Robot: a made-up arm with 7 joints.
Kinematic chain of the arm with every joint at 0, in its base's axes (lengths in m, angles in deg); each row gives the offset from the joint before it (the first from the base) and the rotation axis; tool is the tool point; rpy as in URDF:
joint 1: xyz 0 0 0.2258 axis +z
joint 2: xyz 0 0 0 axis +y
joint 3: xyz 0 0 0.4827 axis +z
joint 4: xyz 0.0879 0 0 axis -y
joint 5: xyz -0.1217 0 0.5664 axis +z
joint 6: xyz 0 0 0 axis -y
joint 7: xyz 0.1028 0 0 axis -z
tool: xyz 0 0 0 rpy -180 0 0
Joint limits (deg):
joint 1: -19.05..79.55
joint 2: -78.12..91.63
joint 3: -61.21..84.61
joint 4: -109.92..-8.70
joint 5: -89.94..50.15
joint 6: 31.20..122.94
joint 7: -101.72..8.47
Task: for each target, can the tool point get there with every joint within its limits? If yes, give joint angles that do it. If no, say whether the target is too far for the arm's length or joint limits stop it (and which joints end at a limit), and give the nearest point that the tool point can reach.
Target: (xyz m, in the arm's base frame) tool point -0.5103 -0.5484 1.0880
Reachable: yes | joints 66.02 -55.39 45.86 -36.10 -71.55 58.47 -35.10
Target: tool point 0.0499 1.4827 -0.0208
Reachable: no: too far | nearest point 0.0414 1.1564 0.0357 | short by 0.331 m
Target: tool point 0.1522 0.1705 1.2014
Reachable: yes | joints -5.51 -38.81 14.51 -83.80 -69.43 89.30 -39.53
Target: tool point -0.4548 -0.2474 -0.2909
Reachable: no: joint limits stop it (at a limit: joint 1, joint 2, joint 4, joint 6) | nearest point -0.3554 0.3582 -0.3242 | short by 0.615 m
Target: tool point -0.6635 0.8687 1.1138
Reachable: no: too far | nearest point -0.5624 0.6819 0.9612 | short by 0.262 m
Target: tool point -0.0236 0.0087 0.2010
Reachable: no: joint limits stop it (at a limit: joint 1, joint 2, joint 4, joint 6) | nearest point -0.4229 0.3724 -0.2637 | short by 0.712 m
